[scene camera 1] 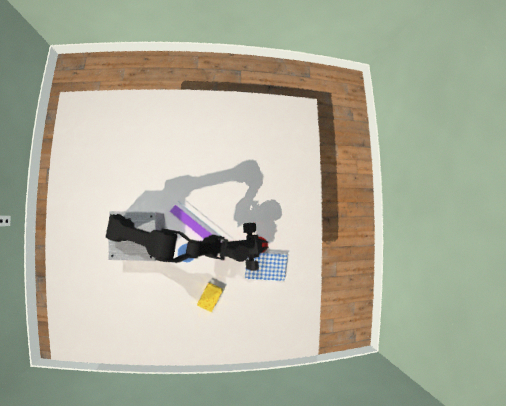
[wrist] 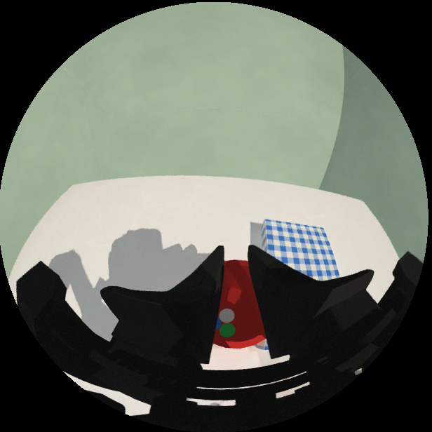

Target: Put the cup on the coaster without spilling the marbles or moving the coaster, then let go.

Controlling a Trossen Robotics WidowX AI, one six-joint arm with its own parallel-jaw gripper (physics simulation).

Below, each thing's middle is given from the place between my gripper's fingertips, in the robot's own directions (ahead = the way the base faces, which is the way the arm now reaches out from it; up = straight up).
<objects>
Now: the red cup [wrist: 238, 294] 5 cm below my hand and 3 cm behind it.
</objects>
